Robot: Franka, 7 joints.
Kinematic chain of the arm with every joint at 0, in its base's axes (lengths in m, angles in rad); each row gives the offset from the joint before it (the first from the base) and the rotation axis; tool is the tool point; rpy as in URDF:
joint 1: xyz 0 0 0.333 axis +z
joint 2: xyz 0 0 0 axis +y
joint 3: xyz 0 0 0.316 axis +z
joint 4: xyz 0.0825 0 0 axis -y
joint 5: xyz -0.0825 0 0.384 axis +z
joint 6: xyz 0 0 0 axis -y
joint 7: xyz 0.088 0 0 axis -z
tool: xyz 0 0 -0.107 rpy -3.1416 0 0
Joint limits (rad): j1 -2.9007..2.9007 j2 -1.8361..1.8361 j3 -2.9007..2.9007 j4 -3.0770..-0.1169 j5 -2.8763..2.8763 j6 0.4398..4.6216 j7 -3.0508..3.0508
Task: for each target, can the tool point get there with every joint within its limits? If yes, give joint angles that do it. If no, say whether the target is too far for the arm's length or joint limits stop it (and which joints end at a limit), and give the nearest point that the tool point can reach.
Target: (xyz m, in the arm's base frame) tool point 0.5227 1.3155 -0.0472
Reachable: no: too far | nearest point 0.3059 0.7700 0.1105 | short by 0.608 m
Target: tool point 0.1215 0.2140 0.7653
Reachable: yes | joints 1.0850 -1.0488 0.1068 -2.4495 1.0602 2.9780 -0.1436
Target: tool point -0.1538 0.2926 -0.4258
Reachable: no: joint limits stop it (at a limit: joint 2) | nearest point -0.1513 0.2879 -0.3591 | short by 0.067 m
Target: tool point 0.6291 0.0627 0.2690
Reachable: yes | joints -2.3182 -0.9259 2.2856 -2.0199 0.1522 3.9197 -2.3565
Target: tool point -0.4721 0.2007 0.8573
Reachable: yes | joints 1.7558 1.2829 2.3779 -1.5309 -1.6962 2.3321 -0.2608
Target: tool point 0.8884 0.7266 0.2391
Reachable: no: too far | nearest point 0.6619 0.5413 0.2630 | short by 0.294 m
